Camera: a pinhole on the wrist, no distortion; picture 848 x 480 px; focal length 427.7 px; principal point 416.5 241.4 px. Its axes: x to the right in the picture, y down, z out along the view. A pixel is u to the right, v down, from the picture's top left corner.
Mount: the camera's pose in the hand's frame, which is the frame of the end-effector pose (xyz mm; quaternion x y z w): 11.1 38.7 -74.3 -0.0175 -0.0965 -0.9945 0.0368
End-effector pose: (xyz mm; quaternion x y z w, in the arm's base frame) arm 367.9 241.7 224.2 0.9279 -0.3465 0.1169 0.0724
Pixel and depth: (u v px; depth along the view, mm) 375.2 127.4 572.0
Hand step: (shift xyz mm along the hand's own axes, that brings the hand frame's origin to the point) 70.3 302.3 455.3
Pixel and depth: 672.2 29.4 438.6
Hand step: -254.7 317.9 325.4
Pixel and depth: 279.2 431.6 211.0
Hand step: 91.6 -7.6 147.7
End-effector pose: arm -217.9 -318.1 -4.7 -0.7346 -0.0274 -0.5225 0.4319
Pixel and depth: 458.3 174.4 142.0
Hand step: -0.5 86.9 61.3
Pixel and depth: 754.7 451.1 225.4
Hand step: -151.8 -38.3 175.3
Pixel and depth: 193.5 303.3 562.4
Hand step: 325.2 88.2 480.5
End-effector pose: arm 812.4 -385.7 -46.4 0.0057 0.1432 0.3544 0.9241
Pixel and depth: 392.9 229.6 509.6
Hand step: 52.2 152.9 421.6
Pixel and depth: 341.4 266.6 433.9
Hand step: 101.0 102.8 352.9
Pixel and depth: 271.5 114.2 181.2
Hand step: 73.2 130.7 90.6
